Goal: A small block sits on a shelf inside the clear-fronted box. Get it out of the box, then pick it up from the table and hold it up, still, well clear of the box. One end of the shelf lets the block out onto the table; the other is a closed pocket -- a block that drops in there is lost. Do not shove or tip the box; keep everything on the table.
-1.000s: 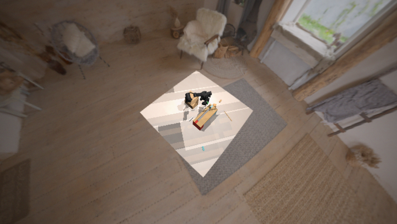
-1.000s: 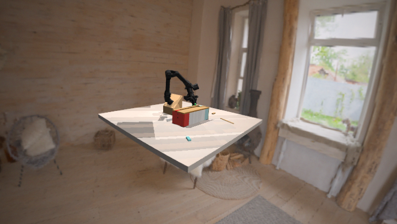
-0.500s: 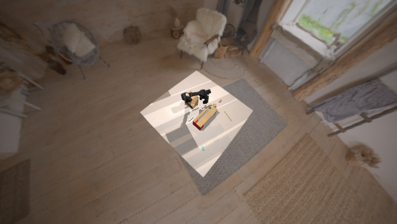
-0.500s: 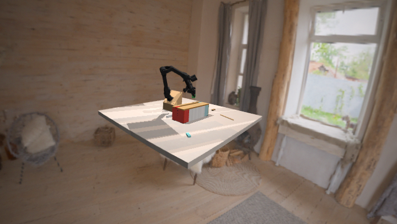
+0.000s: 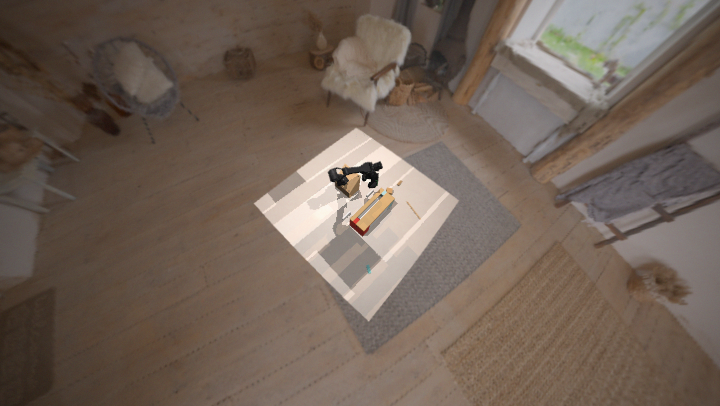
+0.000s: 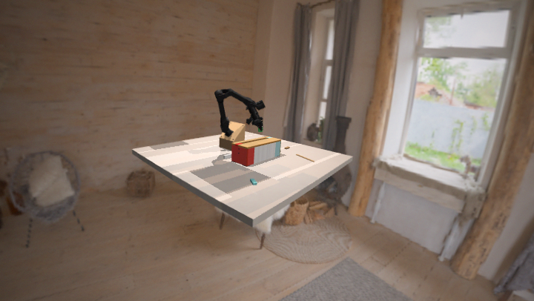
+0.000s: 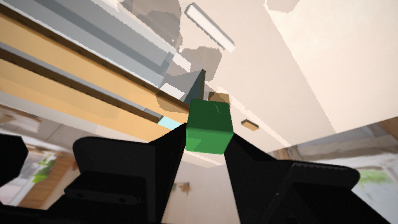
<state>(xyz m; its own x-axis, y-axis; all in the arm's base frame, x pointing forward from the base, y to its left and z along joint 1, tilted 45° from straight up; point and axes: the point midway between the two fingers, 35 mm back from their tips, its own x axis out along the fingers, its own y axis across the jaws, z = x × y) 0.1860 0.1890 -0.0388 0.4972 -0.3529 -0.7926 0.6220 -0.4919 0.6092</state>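
Now: the green block 10 mm to the right of my gripper tip, 10 mm behind it and 10 mm above it. Round my gripper tip: thin wooden stick (330 mm ahead, 170 mm to the left, 170 mm below); then box (160 mm to the right, 110 mm below, 90 mm ahead); then tan rubber piece (270 mm to the left, 170 mm below, 50 mm ahead).
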